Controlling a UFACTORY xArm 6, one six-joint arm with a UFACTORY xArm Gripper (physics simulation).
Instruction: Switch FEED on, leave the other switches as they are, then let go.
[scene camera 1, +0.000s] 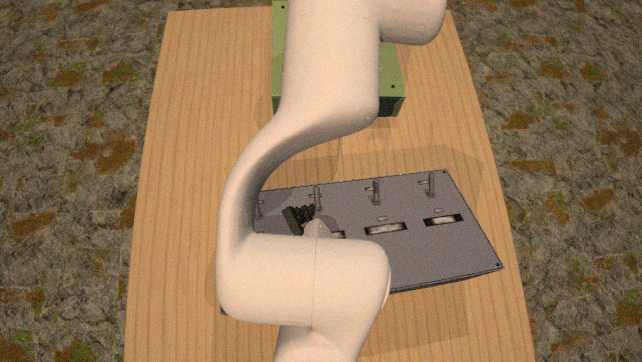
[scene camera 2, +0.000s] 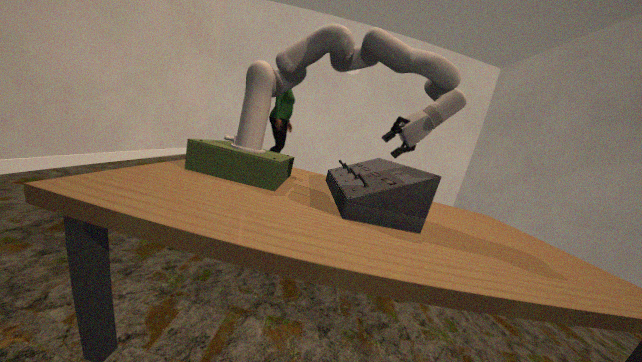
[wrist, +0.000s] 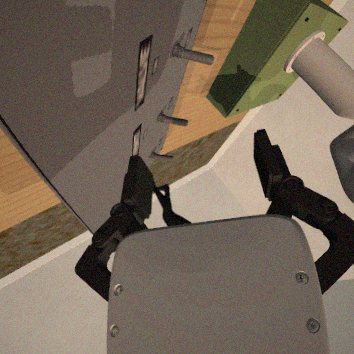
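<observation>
My gripper is open and empty, tilted above the dark switch panel. In scene camera 1 a black finger shows between the two leftmost levers; the rest is hidden. The FEED lever is the leftmost in scene camera 1, mostly behind my arm, and the nearest in scene camera 2. It leans toward the robot base. It does not show in the wrist view. The VALVE lever, VENT lever and FAN lever lean that way too.
The green base block stands behind the panel on the wooden table. My arm spans above the table and hides the panel's left part in scene camera 1. A person in green stands beyond the table.
</observation>
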